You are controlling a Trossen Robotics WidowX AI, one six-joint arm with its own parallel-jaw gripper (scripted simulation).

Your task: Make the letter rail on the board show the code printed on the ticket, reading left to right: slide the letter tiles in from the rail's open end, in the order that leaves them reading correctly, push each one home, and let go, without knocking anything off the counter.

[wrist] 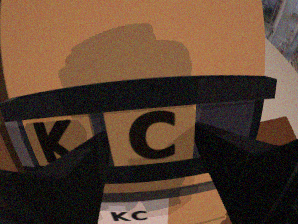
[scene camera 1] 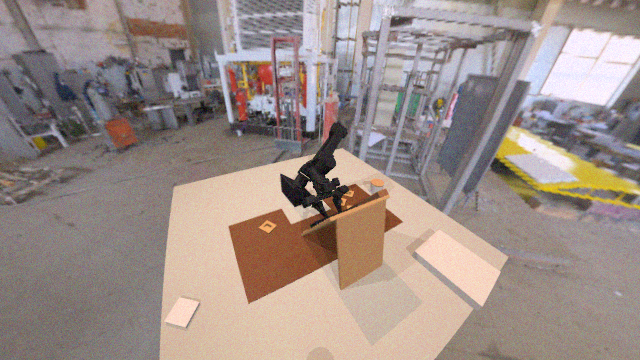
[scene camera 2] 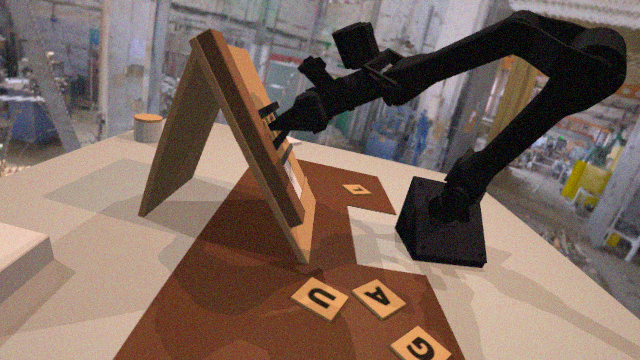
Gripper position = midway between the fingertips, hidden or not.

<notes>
In view: the gripper [scene camera 2: 272, 124], a pale box [scene camera 1: 470, 277] and an a-frame board [scene camera 1: 360, 229].
The gripper shows as well in the wrist view [wrist: 151, 134] and in scene camera 1 [scene camera 1: 334, 216]. The a-frame board also shows in the wrist view [wrist: 74, 65]. The wrist view does not show the pale box, which is hidden by the a-frame board.
</notes>
